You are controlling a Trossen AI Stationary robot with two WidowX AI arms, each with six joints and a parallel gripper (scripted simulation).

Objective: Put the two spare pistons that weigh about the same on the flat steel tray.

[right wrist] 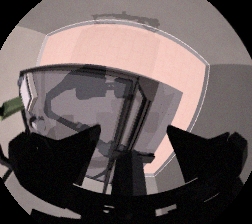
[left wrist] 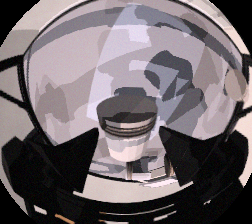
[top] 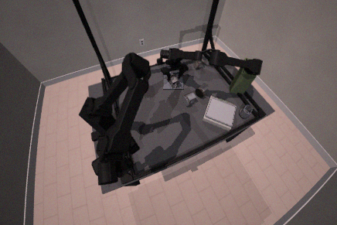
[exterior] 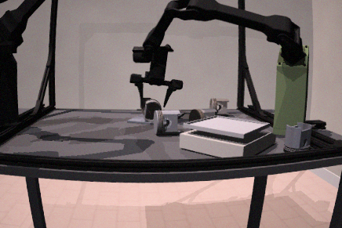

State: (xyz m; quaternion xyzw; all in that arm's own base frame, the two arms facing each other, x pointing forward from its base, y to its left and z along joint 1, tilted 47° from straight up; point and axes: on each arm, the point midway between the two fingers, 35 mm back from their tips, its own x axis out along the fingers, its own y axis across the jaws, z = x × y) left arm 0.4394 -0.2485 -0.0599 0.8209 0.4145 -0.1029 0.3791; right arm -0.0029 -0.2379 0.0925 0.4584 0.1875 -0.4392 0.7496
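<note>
Now: the flat grey steel tray 6 cm behind my left hand, 1 cm to the left of it and 9 cm below it. Round my left hand: piston: 11 cm behind, 25 cm to the left, 5 cm below; white scale pan: 35 cm ahead, 19 cm to the left, 4 cm below.
</note>
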